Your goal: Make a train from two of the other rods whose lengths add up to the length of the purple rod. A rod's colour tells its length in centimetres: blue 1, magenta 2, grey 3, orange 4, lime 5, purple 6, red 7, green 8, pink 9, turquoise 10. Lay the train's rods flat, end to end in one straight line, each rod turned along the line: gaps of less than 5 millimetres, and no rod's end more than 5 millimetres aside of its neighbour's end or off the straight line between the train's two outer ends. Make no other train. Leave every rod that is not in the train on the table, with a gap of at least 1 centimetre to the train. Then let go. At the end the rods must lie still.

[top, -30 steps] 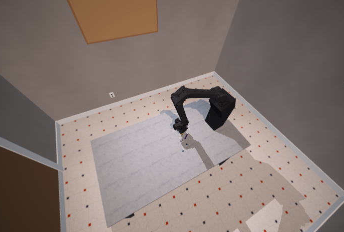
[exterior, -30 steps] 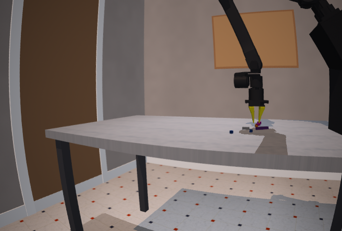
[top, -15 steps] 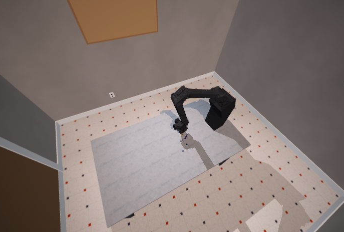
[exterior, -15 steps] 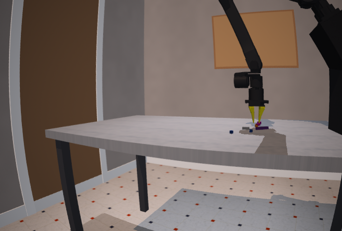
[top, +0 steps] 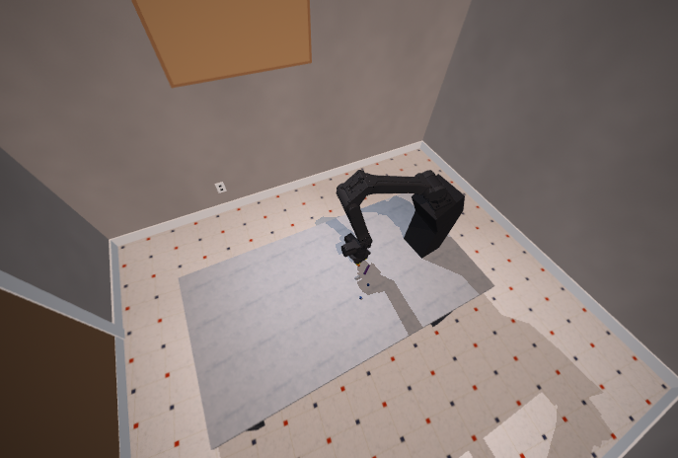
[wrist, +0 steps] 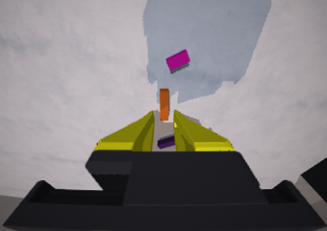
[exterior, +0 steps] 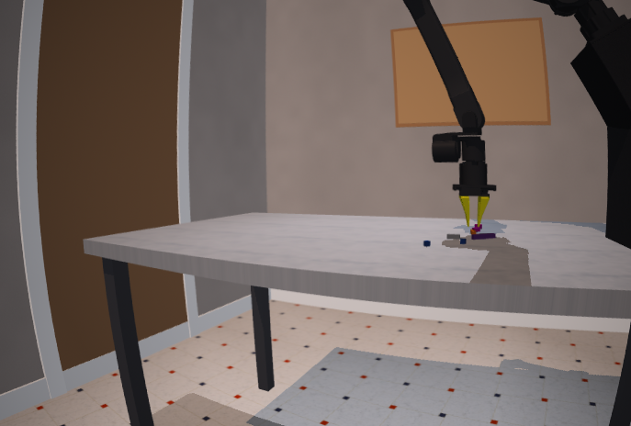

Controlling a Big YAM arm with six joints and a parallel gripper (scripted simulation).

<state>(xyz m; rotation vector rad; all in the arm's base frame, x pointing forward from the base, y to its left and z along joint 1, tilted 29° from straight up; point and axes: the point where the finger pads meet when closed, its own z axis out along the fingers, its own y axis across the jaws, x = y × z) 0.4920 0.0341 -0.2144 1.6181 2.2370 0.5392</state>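
Now: hand 2 cm above the orange rod. From my hand the other things lie so: grey rod (8 cm to the left, 3 cm ahead, 2 cm below); purple rod (5 cm to the left, 4 cm behind, 2 cm below).
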